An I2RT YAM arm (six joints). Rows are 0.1 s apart.
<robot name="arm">
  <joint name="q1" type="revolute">
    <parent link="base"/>
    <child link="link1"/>
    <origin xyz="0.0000 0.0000 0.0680"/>
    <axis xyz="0 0 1"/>
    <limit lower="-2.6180" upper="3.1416"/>
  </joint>
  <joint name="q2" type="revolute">
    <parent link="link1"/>
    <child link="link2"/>
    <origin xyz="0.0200 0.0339 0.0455" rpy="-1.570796 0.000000 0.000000"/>
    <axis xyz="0 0 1"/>
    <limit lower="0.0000" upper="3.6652"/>
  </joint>
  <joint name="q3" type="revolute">
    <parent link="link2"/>
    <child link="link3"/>
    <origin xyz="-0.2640 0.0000 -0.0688" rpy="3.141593 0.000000 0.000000"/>
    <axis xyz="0 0 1"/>
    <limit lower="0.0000" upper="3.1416"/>
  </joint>
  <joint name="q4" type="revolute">
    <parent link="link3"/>
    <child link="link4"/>
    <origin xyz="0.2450 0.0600 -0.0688"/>
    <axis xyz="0 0 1"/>
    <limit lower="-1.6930" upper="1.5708"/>
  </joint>
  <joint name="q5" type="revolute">
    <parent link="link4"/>
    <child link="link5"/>
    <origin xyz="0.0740 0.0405 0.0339" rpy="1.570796 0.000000 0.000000"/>
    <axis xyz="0 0 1"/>
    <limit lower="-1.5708" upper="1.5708"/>
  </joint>
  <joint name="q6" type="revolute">
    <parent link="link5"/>
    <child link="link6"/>
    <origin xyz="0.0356 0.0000 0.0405" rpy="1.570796 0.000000 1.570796"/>
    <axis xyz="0 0 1"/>
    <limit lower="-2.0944" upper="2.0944"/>
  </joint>
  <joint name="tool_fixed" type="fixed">
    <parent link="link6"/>
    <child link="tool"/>
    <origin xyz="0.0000 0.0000 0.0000" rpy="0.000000 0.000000 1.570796"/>
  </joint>
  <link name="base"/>
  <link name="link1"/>
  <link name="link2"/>
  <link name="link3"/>
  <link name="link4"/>
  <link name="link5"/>
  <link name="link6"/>
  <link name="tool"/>
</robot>
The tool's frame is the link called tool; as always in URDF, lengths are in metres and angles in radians.
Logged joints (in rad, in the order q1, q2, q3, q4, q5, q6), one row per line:
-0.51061 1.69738 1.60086 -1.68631 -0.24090 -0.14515
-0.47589 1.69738 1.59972 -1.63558 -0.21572 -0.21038
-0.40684 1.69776 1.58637 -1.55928 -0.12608 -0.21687
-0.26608 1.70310 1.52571 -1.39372 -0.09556 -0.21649
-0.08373 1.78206 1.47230 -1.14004 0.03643 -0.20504
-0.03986 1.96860 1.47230 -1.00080 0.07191 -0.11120
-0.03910 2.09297 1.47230 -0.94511 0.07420 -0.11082
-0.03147 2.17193 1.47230 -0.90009 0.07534 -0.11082
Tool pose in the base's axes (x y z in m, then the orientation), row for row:
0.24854 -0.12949 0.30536 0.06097 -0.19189 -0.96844 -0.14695
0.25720 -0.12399 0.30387 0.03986 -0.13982 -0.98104 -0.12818
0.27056 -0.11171 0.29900 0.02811 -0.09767 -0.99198 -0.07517
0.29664 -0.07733 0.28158 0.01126 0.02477 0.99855 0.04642
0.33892 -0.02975 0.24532 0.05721 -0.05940 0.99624 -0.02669
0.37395 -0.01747 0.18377 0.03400 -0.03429 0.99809 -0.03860
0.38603 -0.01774 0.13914 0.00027 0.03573 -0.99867 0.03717
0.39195 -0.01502 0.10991 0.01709 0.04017 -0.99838 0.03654
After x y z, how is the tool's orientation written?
As a quaternion, w x y z.
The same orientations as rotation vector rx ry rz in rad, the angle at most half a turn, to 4 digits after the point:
-0.5805 -2.9297 -0.4446
-0.4284 -3.0062 -0.3928
-0.3015 -3.0618 -0.2320
0.0773 3.1148 0.1448
-0.1801 3.0207 -0.0809
-0.1055 3.0695 -0.1187
0.1122 -3.1369 0.1168
0.1248 -3.1028 0.1136

